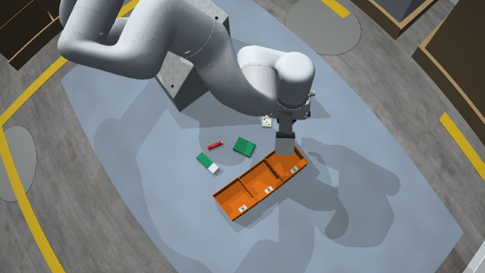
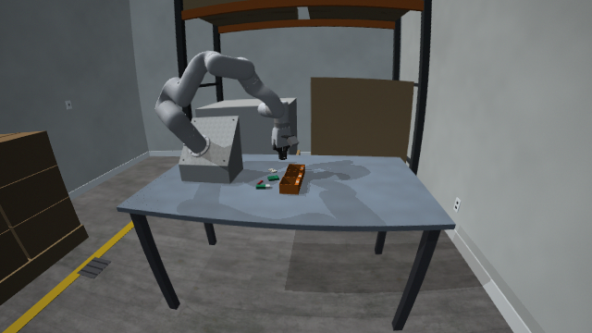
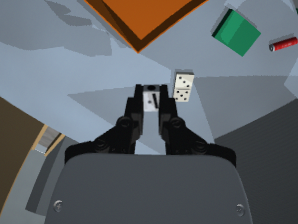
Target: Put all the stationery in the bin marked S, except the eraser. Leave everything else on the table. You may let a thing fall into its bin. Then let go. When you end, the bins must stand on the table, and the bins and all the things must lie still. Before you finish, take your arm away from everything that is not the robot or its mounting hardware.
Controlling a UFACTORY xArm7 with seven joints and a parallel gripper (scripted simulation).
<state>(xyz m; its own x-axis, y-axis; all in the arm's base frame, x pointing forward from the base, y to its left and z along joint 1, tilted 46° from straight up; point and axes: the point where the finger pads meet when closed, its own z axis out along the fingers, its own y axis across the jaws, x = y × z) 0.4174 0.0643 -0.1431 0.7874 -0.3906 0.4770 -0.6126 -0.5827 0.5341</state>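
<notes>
Now: hand 2 cm past the green block, 11 cm to the left of it and 8 cm above it. The rest, counted from my hand: dotted domino 6 cm behind, 2 cm to the right, 8 cm below; orange bin 8 cm ahead, 13 cm to the right, 7 cm below; grey sharpener 1 cm below.
</notes>
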